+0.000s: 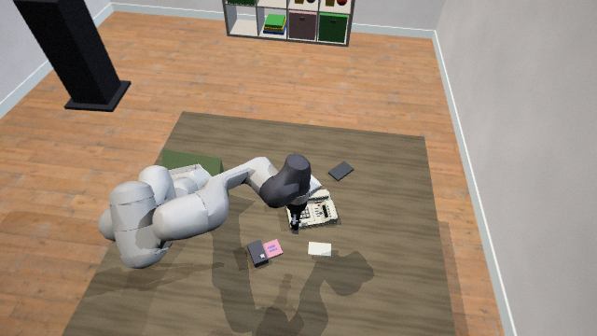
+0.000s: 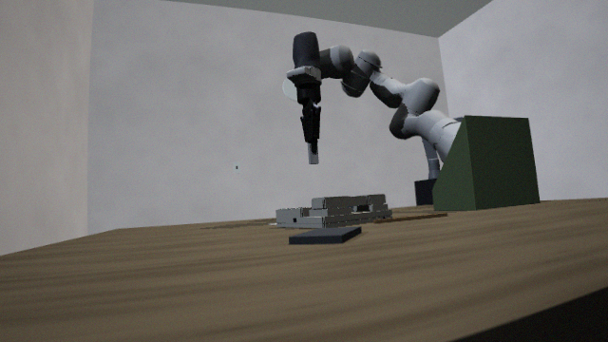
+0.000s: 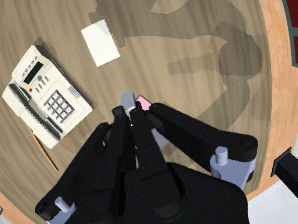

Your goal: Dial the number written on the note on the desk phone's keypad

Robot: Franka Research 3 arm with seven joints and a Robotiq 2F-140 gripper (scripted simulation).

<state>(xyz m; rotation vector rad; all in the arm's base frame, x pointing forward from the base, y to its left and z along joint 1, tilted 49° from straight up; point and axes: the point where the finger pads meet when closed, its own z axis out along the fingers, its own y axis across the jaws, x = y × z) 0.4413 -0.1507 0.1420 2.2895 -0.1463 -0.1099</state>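
My gripper is now 270 mm to the right of the handset, 160 mm above it and 40 mm short of it. Round my hand: pencil (340 mm to the left, 200 mm below, 70 mm behind); then black box (190 mm below, 160 mm behind, 30 mm to the right); then white note (200 mm below, 110 mm ahead, 20 mm to the left).
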